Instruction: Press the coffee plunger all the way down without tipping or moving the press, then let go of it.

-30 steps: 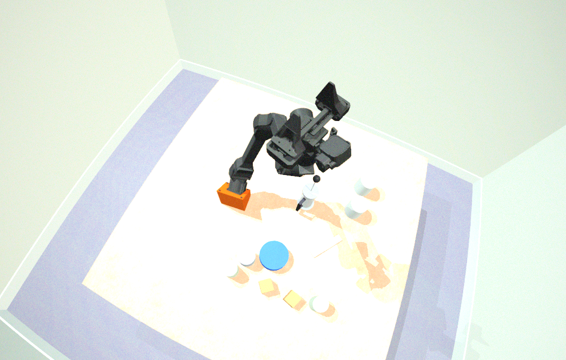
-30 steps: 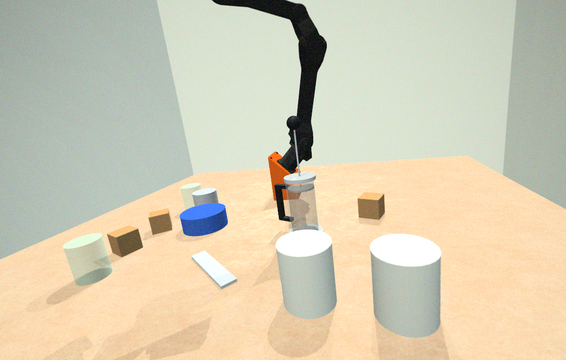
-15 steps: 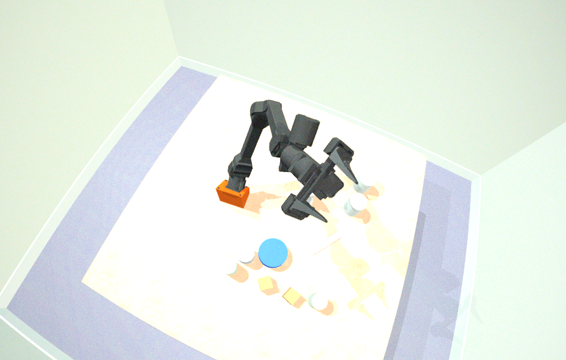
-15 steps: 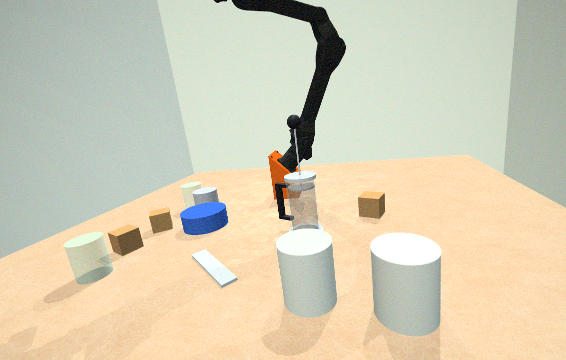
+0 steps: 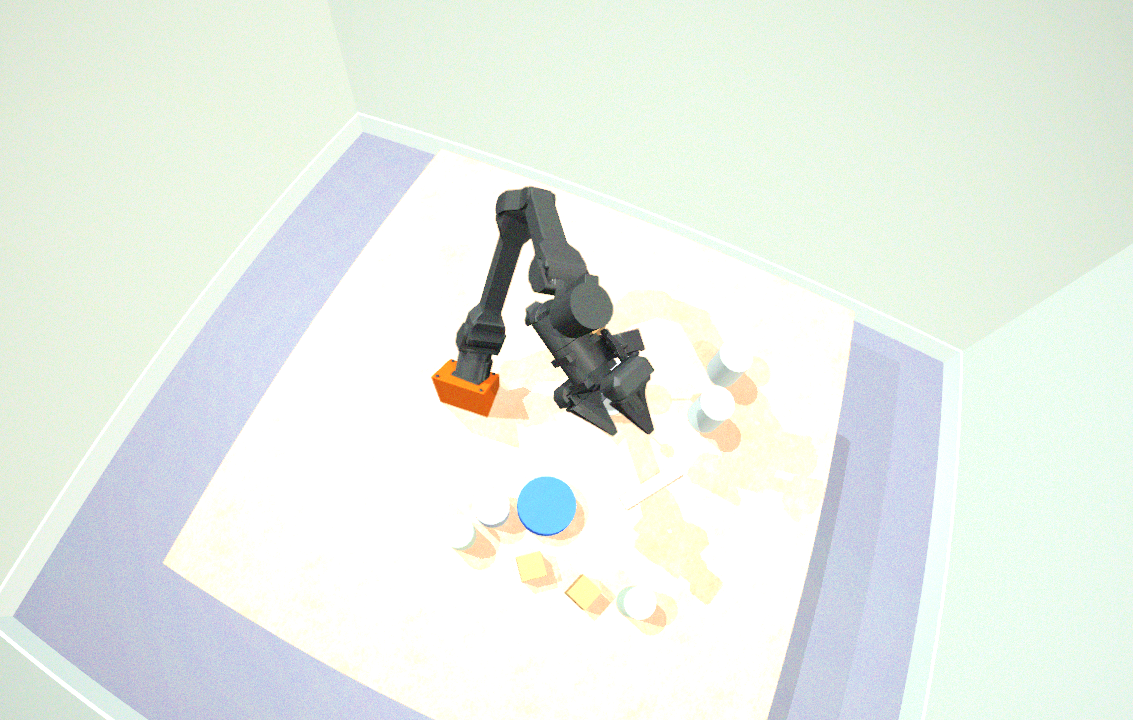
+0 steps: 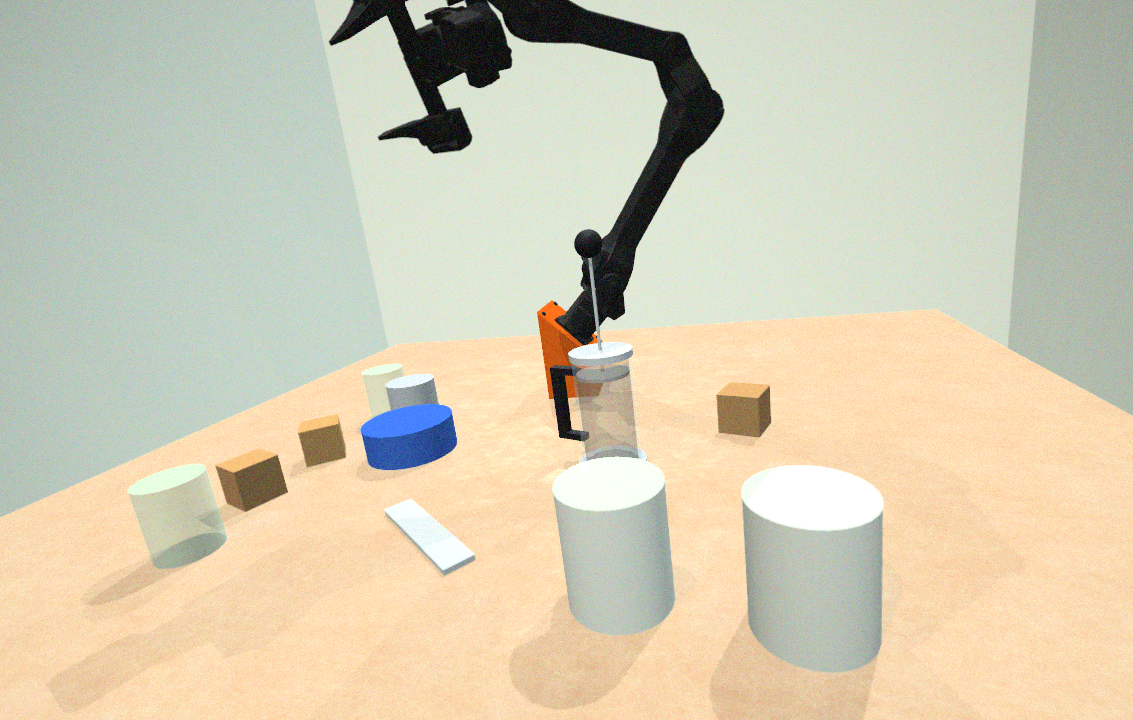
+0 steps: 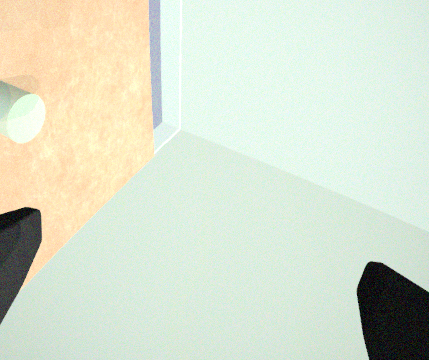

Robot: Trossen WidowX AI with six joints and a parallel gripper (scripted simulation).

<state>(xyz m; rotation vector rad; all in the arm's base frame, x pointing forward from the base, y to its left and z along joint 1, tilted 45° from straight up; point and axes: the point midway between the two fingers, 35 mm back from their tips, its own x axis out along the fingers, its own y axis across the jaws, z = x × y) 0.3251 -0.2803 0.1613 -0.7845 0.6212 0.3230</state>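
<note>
My gripper tip is 30 cm above the glass coffee press, 20 cm to the right of it and 4 cm past it. The rest, counted from my gripper tip: blue disc (40 cm below, 8 cm behind, 7 cm to the right).
</note>
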